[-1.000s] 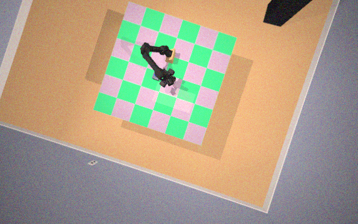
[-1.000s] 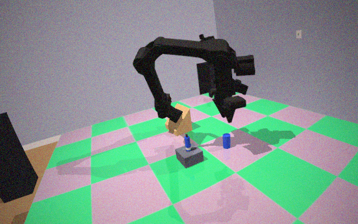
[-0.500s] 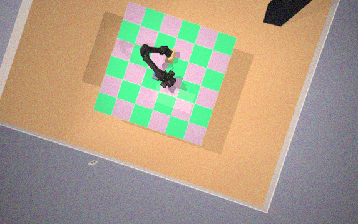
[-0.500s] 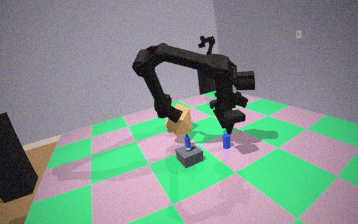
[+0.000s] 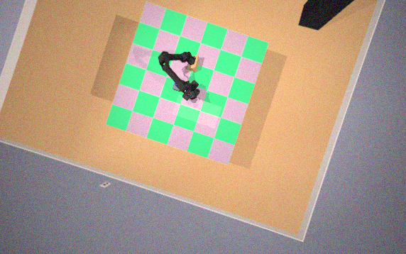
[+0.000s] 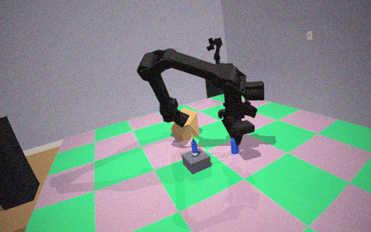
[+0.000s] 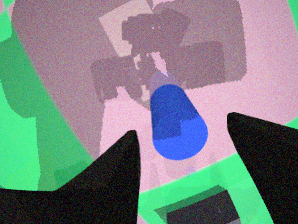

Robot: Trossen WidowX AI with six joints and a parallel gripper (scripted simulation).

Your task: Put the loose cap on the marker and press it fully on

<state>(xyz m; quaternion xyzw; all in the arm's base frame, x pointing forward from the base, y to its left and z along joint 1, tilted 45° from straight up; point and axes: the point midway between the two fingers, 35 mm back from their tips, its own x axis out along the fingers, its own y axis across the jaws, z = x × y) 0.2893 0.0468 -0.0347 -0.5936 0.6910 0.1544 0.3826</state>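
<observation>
Now: gripper tip 2 cm above the blue cap.
</observation>
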